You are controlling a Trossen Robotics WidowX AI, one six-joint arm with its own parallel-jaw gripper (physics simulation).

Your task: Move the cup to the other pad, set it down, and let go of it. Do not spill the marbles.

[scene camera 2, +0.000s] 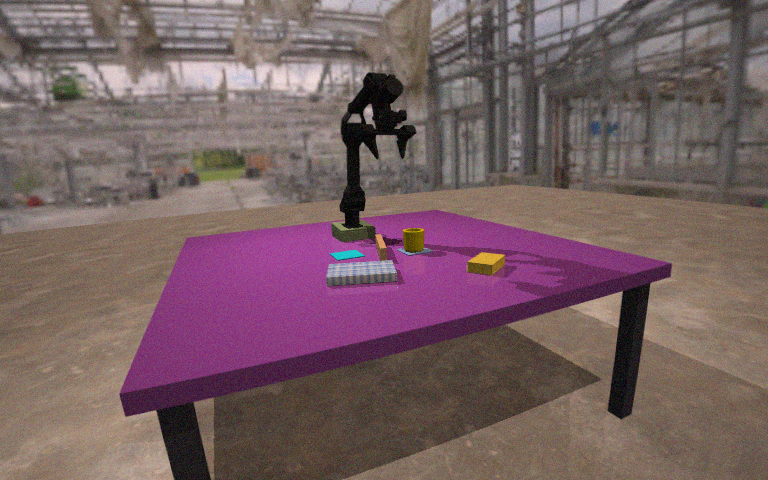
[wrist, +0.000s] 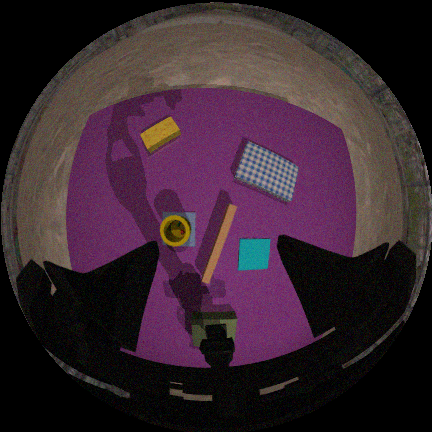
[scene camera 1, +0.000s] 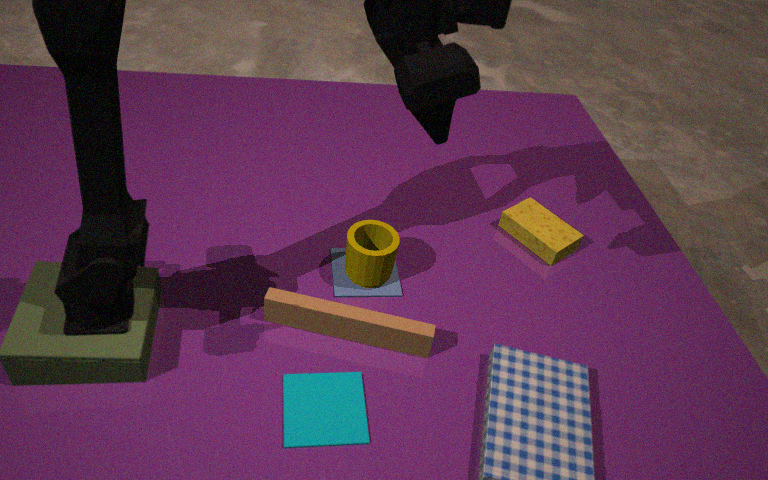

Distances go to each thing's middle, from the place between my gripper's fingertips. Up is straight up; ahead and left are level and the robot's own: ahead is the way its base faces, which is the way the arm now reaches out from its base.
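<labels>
Teal pad [scene camera 1: 320, 409], from my hand: 320 mm below, 100 mm behind, 120 mm to the right. Wooden bar [scene camera 1: 348, 322], from my hand: 300 mm below, 60 mm behind, 20 mm to the right. Yellow cup [scene camera 1: 371, 248]: my hand 270 mm above it, 80 mm to the right of it, 10 mm past it.
</labels>
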